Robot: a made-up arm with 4 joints. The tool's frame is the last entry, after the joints.
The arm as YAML. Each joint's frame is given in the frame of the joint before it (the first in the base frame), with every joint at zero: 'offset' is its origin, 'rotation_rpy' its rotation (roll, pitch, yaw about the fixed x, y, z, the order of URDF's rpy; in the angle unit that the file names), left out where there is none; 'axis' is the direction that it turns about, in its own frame. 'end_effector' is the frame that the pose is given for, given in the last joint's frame.
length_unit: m
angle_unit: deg
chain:
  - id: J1
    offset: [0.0, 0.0, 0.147]
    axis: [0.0, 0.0, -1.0]
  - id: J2
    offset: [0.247, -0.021, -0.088]
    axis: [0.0, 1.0, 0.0]
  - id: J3
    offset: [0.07, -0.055, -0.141]
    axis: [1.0, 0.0, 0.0]
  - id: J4
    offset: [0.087, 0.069, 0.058]
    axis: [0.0, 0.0, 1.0]
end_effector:
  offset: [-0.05, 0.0, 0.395]
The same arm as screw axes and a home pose.
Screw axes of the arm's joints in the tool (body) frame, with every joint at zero. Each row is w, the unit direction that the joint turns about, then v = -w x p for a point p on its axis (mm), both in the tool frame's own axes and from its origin. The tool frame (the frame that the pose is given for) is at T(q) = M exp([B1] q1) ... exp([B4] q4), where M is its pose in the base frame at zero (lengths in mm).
B1 = (0, 0, -1, -7, -354, 0)
B2 = (0, 1, 0, 312, 0, -107)
B3 = (1, 0, 0, 0, -453, 69)
B4 = (0, 0, 1, 0, -50, 0)
M =
1 0 0 354
0 1 0 -7
0 0 1 371
0 0 0 1

